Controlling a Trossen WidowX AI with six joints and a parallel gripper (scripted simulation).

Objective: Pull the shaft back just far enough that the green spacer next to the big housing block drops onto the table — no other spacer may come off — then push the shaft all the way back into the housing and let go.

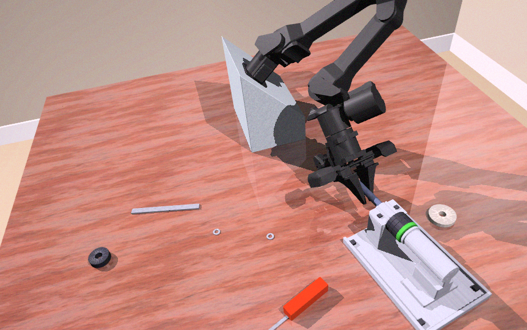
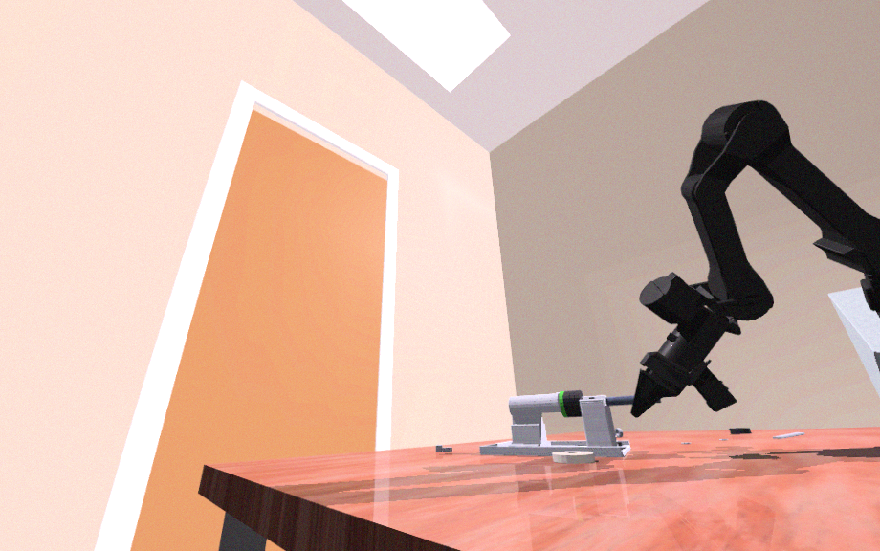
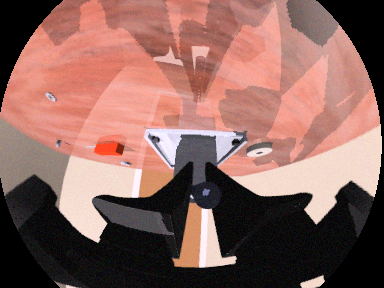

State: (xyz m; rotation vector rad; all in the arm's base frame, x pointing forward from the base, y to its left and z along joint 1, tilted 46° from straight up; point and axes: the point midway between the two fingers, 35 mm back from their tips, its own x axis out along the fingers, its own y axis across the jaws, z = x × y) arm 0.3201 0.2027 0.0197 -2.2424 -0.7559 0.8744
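My gripper tip is now 3 cm short of the dark shaft, 2 cm below it and 1 cm to the right of it. Also, from my gripper tip: green spacer: 10 cm ahead, 3 cm to the left, 2 cm above; then black spacer: 10 cm ahead, 3 cm to the left, 2 cm above; then red-handled tool: 21 cm to the right, 17 cm ahead, 5 cm below.
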